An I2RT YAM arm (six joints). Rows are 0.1 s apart.
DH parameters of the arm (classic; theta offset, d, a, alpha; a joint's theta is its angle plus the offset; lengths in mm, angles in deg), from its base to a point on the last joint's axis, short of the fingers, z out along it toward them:
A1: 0 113.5 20 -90
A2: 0 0 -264 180
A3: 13.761 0 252.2 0
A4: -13.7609 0 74 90
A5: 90 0 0 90
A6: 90 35.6 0 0
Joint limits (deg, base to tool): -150..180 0..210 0..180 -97..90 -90..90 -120..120
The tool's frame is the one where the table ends.
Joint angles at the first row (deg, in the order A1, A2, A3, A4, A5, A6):
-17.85 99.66 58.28 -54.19 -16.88 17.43
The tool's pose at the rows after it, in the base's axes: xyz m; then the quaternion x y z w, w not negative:
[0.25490 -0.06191 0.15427 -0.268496 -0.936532 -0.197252 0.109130]
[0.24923 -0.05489 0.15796 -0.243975 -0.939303 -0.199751 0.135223]
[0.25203 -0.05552 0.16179 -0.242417 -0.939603 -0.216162 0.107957]
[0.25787 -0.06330 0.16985 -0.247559 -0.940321 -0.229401 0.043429]
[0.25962 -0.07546 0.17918 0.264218 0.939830 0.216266 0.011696]
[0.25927 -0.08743 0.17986 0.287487 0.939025 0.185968 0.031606]
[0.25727 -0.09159 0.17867 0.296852 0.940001 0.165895 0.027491]
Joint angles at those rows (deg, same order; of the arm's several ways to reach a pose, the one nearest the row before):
-16.62 99.37 58.28 -62.48 -22.46 12.66
-15.49 98.94 58.28 -66.26 -22.55 10.24
-15.70 97.89 58.28 -64.29 -24.51 10.20
-17.19 95.70 58.30 -59.22 -26.24 10.76
-19.40 93.36 58.30 -55.22 -25.02 11.94
-21.39 93.01 58.28 -53.17 -21.65 13.06
-22.06 93.12 58.24 -53.41 -19.29 13.28

